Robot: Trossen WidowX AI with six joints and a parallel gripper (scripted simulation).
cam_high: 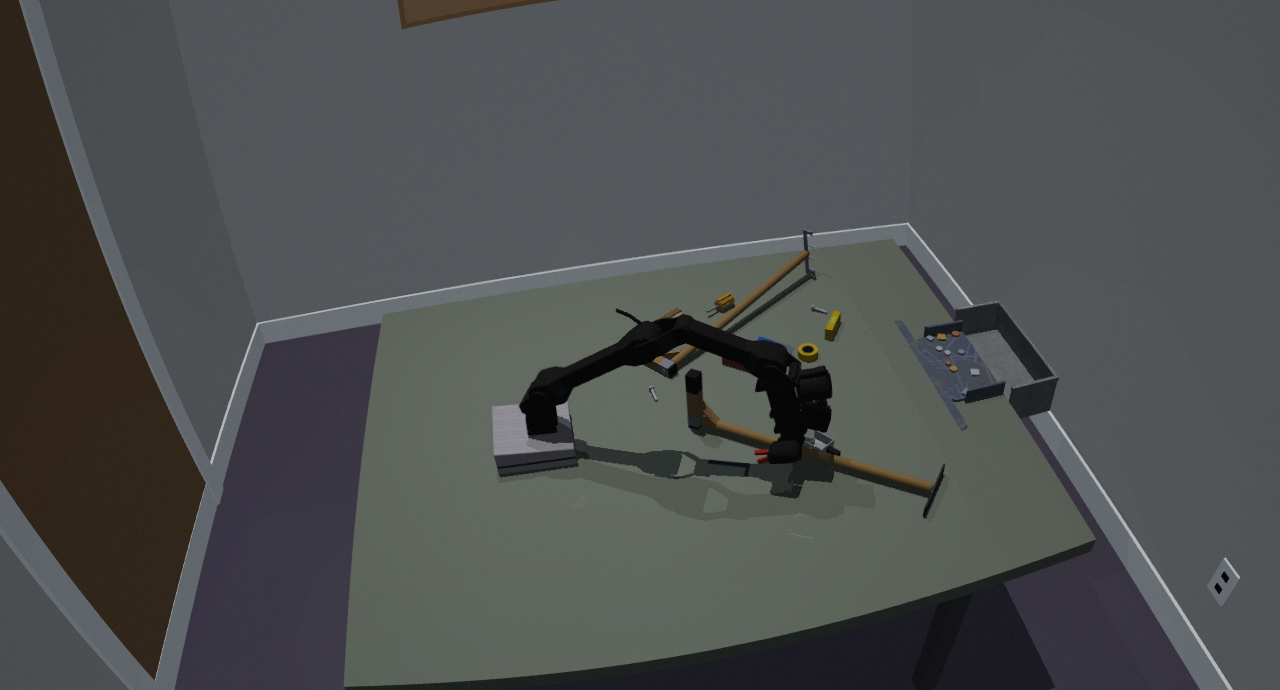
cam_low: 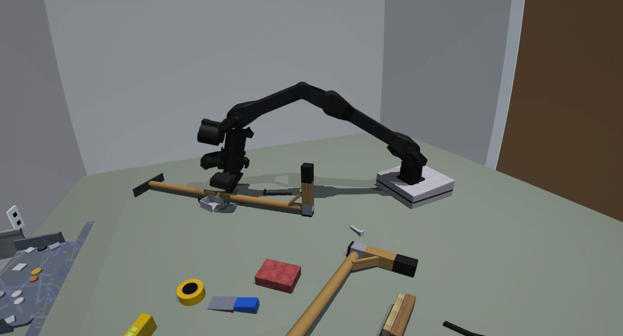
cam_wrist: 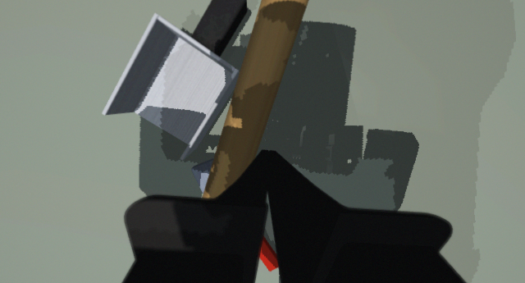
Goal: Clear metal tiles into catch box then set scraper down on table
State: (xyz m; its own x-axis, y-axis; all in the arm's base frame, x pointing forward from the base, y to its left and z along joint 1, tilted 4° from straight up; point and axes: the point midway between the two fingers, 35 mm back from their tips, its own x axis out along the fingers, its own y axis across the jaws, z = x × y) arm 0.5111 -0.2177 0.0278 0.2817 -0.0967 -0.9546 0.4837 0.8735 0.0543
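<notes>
Now: the long scraper 3 cm ahead of my gripper tip and 5 cm above it. From my gripper tip the other things lie so: hex key: 13 cm behind, 2 cm to the left, 1 cm below; metal bracket: 7 cm ahead, 1 cm to the left; tape roll: 14 cm ahead, 36 cm to the left.
</notes>
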